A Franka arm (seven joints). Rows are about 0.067 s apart.
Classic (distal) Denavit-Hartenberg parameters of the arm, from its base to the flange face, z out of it. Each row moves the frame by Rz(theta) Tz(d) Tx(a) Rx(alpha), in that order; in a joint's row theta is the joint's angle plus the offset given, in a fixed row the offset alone. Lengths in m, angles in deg.
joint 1: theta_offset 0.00  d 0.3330  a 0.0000  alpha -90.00
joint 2: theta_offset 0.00  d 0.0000  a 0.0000  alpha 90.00
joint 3: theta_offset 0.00  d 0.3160  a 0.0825  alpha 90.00
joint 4: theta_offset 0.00  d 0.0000  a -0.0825  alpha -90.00
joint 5: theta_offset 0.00  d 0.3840  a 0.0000  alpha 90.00
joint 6: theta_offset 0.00  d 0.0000  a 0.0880  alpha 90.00
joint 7: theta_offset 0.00  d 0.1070  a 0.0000  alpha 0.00
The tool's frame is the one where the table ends.
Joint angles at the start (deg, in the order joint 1, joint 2, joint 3, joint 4, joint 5, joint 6, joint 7):
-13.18, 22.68, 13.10, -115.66, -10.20, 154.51, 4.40
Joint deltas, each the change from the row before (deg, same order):
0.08, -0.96, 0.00, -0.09, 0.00, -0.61, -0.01
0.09, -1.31, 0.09, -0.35, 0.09, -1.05, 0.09
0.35, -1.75, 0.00, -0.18, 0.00, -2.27, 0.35
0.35, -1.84, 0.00, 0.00, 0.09, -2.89, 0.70
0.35, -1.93, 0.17, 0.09, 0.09, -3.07, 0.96
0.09, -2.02, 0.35, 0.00, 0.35, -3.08, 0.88
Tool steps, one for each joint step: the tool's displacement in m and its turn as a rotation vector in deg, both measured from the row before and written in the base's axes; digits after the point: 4 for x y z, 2 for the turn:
-0.0006, 0.0007, 0.0084, -0.29, -0.24, 0.08
-0.0025, 0.0017, 0.0093, -0.29, 0.11, 0.01
-0.0033, 0.0032, 0.0127, -0.55, 0.72, -0.08
-0.0037, 0.0029, 0.0137, -0.49, 1.06, -0.55
-0.0042, 0.0046, 0.0151, -0.43, 1.02, -0.69
-0.0053, 0.0037, 0.0153, -0.26, 1.03, -0.88

